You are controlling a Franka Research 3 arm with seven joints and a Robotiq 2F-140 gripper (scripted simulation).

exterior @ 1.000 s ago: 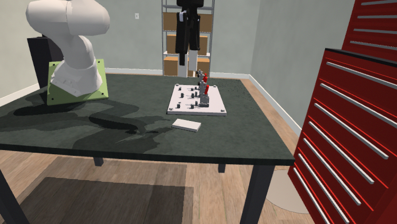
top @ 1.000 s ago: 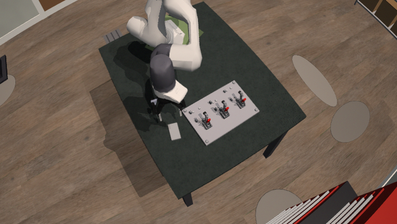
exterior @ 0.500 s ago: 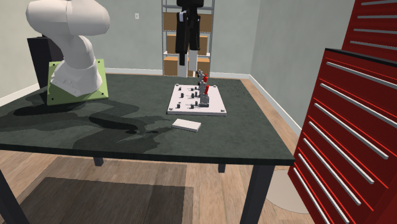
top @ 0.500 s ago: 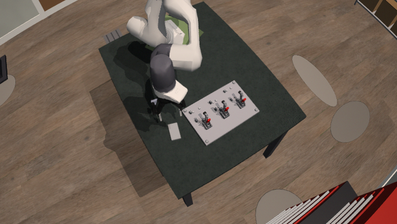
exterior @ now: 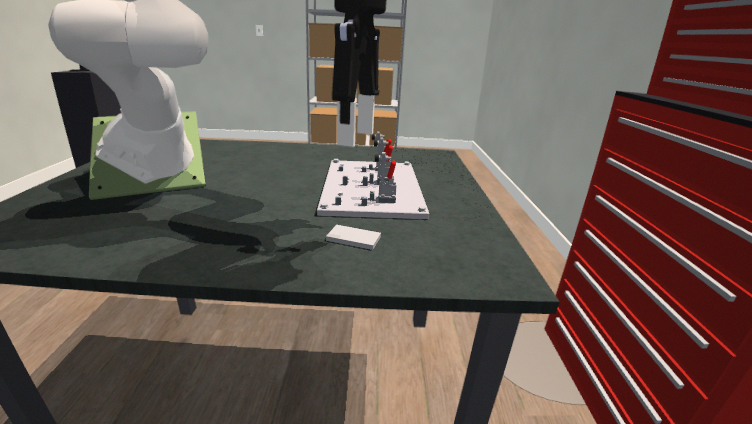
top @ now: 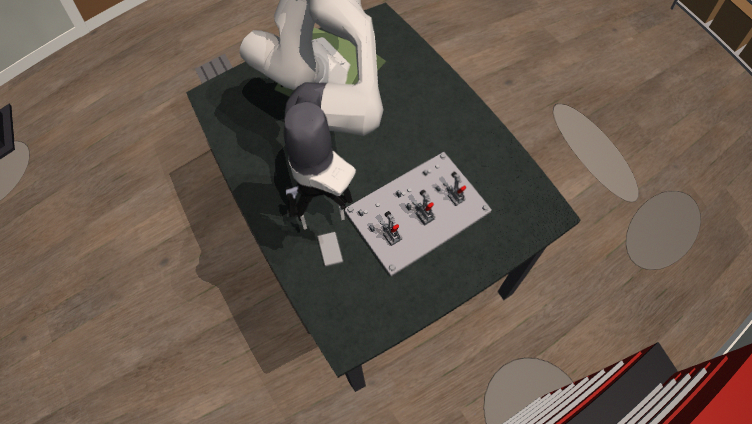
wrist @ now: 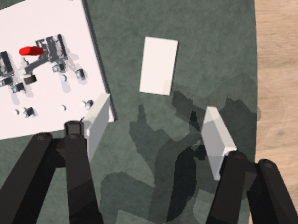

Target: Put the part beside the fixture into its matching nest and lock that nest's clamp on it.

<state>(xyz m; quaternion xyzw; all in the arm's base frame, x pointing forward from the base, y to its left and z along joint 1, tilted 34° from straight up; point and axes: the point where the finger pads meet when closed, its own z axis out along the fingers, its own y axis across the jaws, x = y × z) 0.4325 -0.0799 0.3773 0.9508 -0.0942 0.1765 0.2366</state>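
My gripper is now 210 mm above the part. From my hand the other things lie so: light grey fixture plate 30 mm ahead, 270 mm to the left, 210 mm below; clamp 50 mm ahead, 380 mm to the left, 160 mm below.
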